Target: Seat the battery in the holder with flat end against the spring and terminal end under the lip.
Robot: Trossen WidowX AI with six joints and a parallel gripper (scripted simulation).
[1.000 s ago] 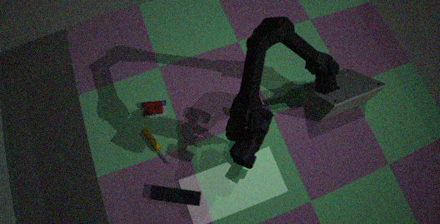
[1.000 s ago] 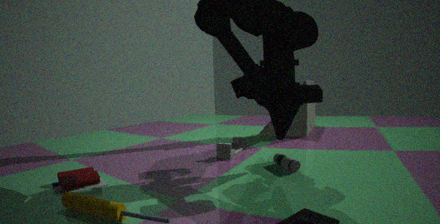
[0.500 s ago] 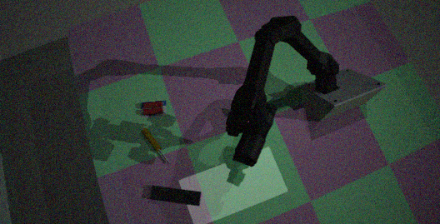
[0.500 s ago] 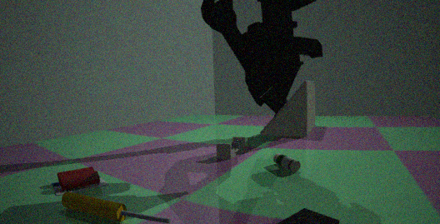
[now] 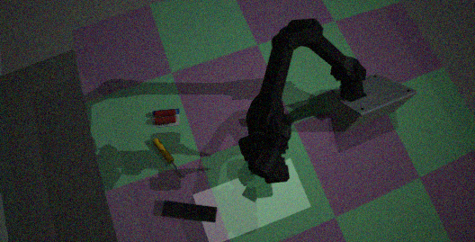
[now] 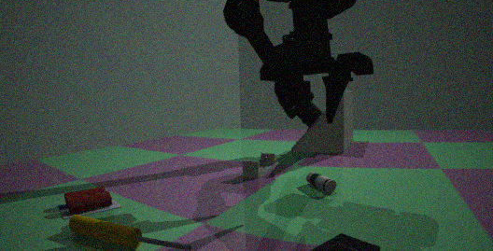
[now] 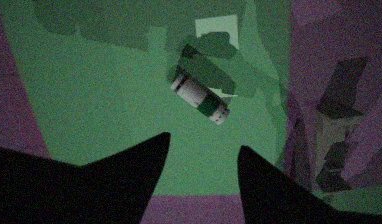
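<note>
The pale battery lies 90 mm below my gripper tip and 10 mm to the left of it. The rest, counted from my gripper tip: black flat bar 280 mm ahead, 90 mm below, 50 mm to the left; yellow-handled screwdriver 280 mm ahead, 120 mm to the right, 90 mm below.
</note>
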